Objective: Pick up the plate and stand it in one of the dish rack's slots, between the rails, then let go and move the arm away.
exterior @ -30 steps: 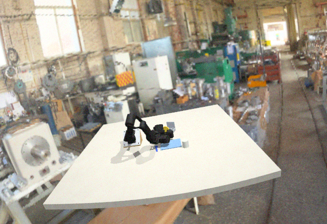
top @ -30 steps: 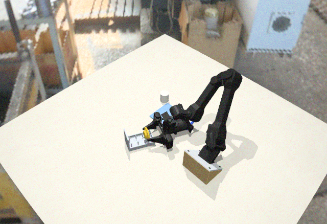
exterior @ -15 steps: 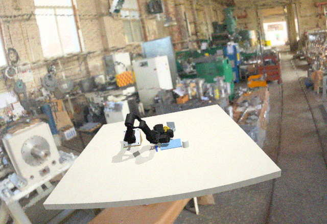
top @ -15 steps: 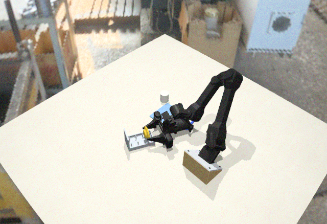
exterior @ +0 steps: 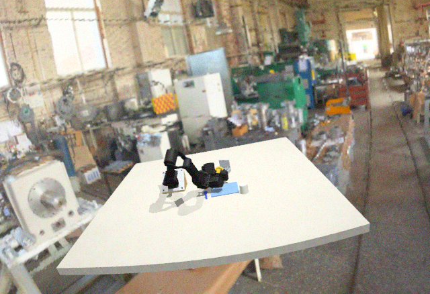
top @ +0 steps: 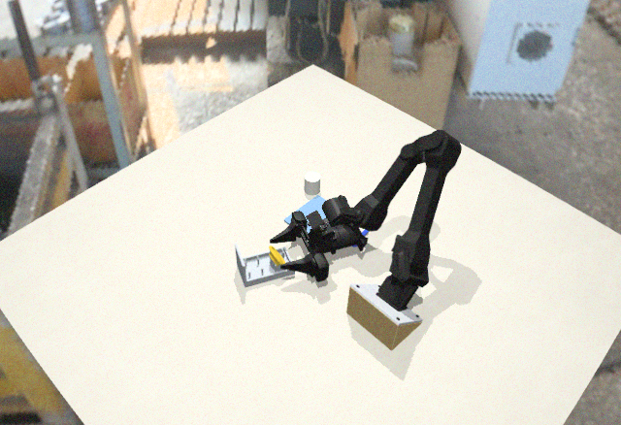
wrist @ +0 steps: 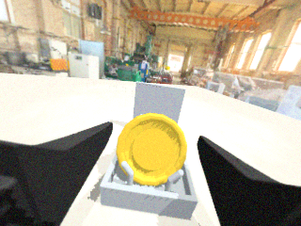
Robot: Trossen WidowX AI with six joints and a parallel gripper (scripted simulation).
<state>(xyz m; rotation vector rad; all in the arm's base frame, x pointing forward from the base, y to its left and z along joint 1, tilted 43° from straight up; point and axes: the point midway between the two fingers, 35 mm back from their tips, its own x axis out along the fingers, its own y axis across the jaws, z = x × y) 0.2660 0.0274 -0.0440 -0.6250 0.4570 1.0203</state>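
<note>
Now: gripper tip 1 cm above the yellow plate. The rest, counted from my gripper tip: light blue mat (19 cm to the right, 5 cm below, 2 cm ahead); grey dish rack (3 cm below, 2 cm to the left, 1 cm ahead); blue spoon (21 cm to the right, 9 cm behind, 5 cm below).
</note>
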